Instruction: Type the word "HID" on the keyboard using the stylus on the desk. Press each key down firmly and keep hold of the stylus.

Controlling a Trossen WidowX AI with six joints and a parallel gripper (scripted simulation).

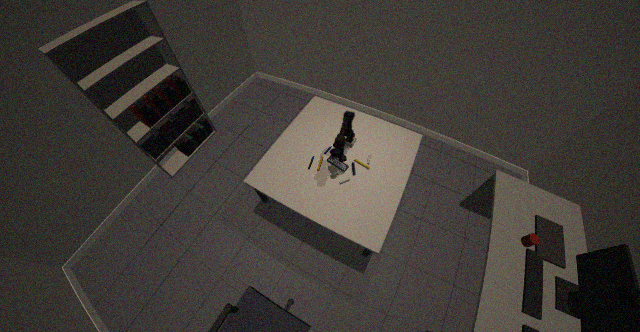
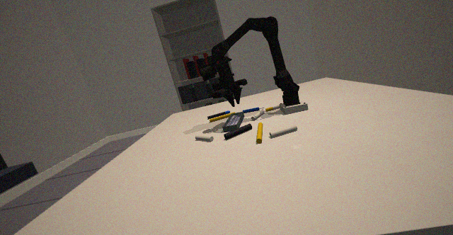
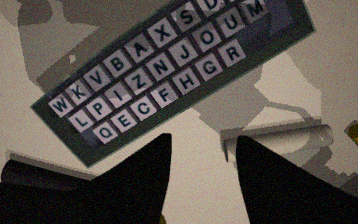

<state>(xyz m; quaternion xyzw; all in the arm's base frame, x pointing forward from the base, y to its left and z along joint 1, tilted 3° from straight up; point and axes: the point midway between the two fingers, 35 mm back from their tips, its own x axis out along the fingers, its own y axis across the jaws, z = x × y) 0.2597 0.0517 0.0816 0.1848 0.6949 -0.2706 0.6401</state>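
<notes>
My gripper tip is 160 mm to the left of the blue stylus, 80 mm past it and 80 mm above it. Also, from my gripper tip: black cylinder: 150 mm to the left, 80 mm below, 10 mm behind.
</notes>
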